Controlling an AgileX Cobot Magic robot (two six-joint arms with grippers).
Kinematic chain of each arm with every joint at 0, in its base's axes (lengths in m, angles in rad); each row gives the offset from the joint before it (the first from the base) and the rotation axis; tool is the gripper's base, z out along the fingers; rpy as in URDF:
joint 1: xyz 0 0 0.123 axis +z
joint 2: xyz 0 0 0 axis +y
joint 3: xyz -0.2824 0 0.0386 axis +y
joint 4: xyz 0.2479 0 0.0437 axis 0.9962 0 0.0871
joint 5: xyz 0 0 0 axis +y
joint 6: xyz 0.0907 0 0.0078 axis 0.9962 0 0.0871
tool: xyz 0 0 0 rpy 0 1.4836 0
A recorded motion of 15 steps. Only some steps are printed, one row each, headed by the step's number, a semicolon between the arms.
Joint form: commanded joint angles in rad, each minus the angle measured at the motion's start. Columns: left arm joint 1, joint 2, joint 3, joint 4, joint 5, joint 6; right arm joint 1, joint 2, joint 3, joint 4, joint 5, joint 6.
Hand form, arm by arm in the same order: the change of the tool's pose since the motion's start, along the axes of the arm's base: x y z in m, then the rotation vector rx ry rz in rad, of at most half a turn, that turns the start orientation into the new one. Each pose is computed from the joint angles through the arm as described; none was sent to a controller.
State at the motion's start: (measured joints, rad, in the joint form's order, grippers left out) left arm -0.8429 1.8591 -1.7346 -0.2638 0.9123 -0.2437; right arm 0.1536 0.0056 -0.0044 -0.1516 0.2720 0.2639
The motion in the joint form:
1: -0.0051 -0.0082 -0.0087 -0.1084 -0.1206 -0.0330; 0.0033 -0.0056 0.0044 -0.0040 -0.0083 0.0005
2: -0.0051 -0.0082 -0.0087 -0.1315 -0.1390 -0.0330; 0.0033 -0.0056 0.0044 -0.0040 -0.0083 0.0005
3: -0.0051 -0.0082 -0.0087 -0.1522 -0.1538 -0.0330; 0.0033 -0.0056 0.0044 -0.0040 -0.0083 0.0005
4: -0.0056 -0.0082 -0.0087 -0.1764 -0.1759 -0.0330; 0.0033 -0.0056 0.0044 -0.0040 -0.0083 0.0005
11: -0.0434 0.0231 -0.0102 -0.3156 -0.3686 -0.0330; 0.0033 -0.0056 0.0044 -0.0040 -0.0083 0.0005
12: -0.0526 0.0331 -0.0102 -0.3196 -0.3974 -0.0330; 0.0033 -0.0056 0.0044 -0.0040 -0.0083 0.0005
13: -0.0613 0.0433 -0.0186 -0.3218 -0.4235 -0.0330; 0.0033 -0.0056 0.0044 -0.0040 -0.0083 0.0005
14: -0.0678 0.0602 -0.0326 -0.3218 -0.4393 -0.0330; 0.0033 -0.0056 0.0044 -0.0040 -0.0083 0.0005
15: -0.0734 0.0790 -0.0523 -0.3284 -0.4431 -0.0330; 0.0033 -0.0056 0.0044 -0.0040 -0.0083 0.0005
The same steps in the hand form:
1: -0.0005 -0.0100 0.0151 -0.1776 0.0139 0.0600; -0.0001 0.0002 -0.0004 -0.0021 -0.0099 0.0041
2: -0.0004 -0.0115 0.0167 -0.2055 0.0200 0.0677; -0.0001 0.0002 -0.0004 -0.0021 -0.0099 0.0041
3: -0.0003 -0.0128 0.0181 -0.2291 0.0265 0.0744; -0.0001 0.0002 -0.0004 -0.0021 -0.0099 0.0041
4: -0.0001 -0.0145 0.0200 -0.2600 0.0314 0.0837; -0.0001 0.0002 -0.0004 -0.0021 -0.0099 0.0041
11: -0.0016 -0.0381 0.0222 -0.4536 0.0450 0.1436; -0.0001 0.0002 -0.0004 -0.0021 -0.0099 0.0041
12: -0.0019 -0.0427 0.0196 -0.4671 0.0381 0.1487; -0.0001 0.0002 -0.0004 -0.0021 -0.0099 0.0041
13: -0.0019 -0.0473 0.0195 -0.4845 0.0269 0.1515; -0.0001 0.0002 -0.0004 -0.0021 -0.0099 0.0041
14: -0.0008 -0.0525 0.0173 -0.4928 0.0203 0.1519; -0.0001 0.0002 -0.0004 -0.0021 -0.0099 0.0041
15: 0.0000 -0.0579 0.0155 -0.4997 0.0242 0.1496; -0.0001 0.0002 -0.0004 -0.0021 -0.0099 0.0041

